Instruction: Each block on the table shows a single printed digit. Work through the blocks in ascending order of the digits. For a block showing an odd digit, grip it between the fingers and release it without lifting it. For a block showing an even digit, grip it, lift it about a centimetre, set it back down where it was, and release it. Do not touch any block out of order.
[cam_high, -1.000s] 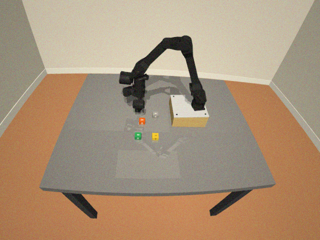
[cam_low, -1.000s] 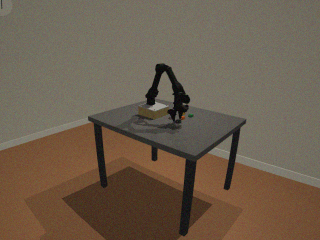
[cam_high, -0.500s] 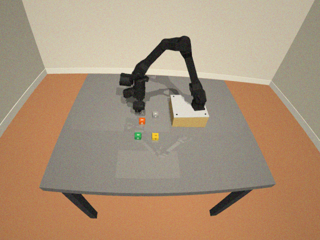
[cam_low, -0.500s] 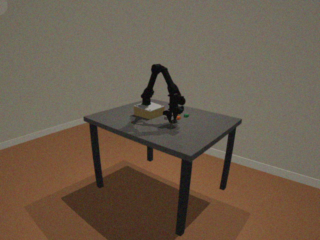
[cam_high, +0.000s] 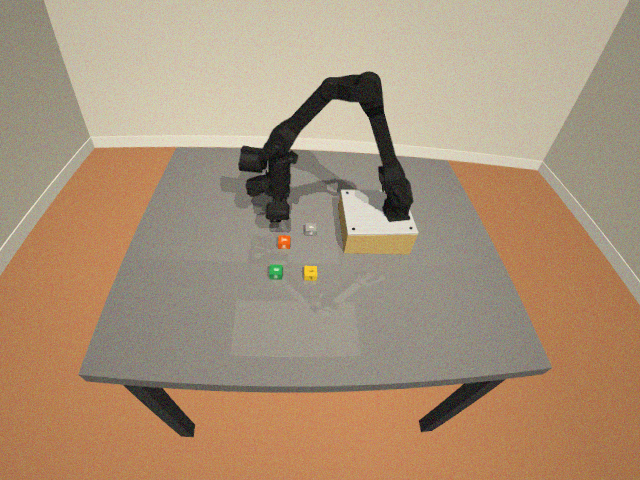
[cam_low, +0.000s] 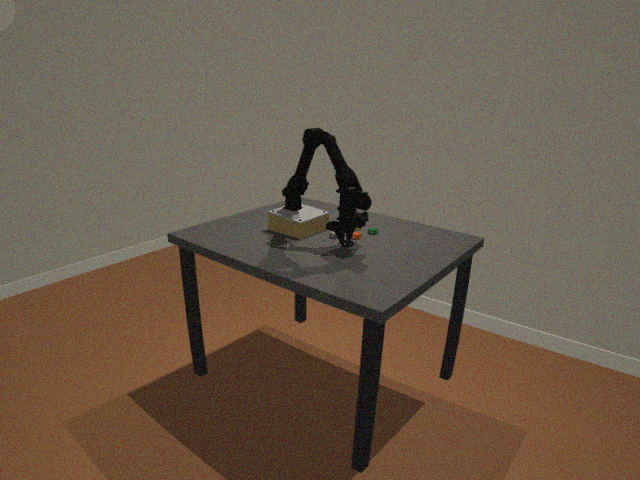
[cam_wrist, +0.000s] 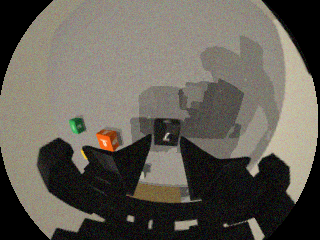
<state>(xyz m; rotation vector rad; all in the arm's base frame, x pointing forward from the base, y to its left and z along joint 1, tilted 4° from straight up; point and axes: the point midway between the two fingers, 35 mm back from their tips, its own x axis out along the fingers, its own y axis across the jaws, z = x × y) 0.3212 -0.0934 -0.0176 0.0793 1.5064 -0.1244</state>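
Now: the black block 1 cm ahead of my gripper tip. Round my gripper tip: green block (21 cm to the left, 3 cm ahead); then orange block (11 cm to the left, 1 cm behind); then grey block (9 cm behind, 6 cm to the left).
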